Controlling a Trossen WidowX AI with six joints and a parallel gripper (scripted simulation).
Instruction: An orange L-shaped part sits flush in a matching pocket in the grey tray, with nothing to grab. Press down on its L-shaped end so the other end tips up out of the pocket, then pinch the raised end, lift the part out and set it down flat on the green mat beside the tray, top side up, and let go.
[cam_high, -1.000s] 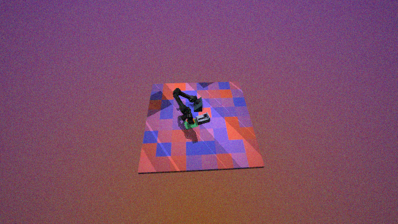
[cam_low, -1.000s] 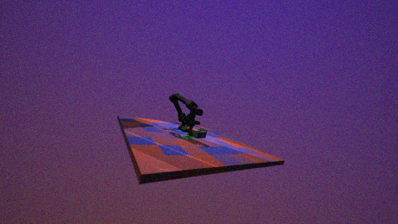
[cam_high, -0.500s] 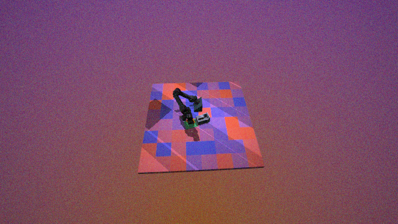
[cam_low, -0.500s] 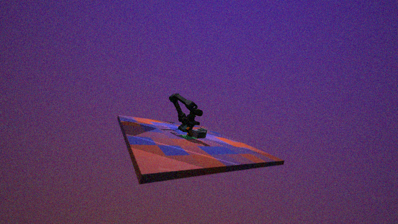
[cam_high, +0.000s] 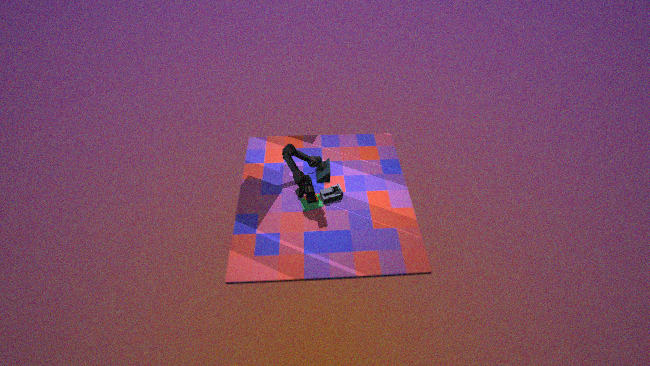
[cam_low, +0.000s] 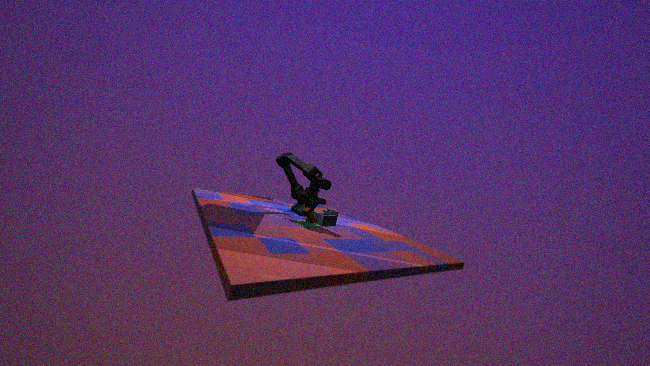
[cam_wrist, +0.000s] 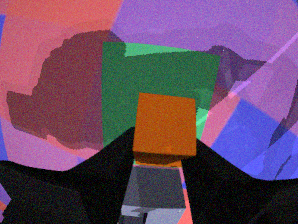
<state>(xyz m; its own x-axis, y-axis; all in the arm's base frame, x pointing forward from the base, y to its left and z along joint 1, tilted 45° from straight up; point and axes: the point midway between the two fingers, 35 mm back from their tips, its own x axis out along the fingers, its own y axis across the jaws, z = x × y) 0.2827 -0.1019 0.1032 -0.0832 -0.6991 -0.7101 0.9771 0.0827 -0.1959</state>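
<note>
Now: gripper tip 20 mm past the orange L-shaped part, 30 mm to the right of it and 30 mm above it. Also, from my gripper tip: green mat 20 mm to the left, 80 mm below.
</note>
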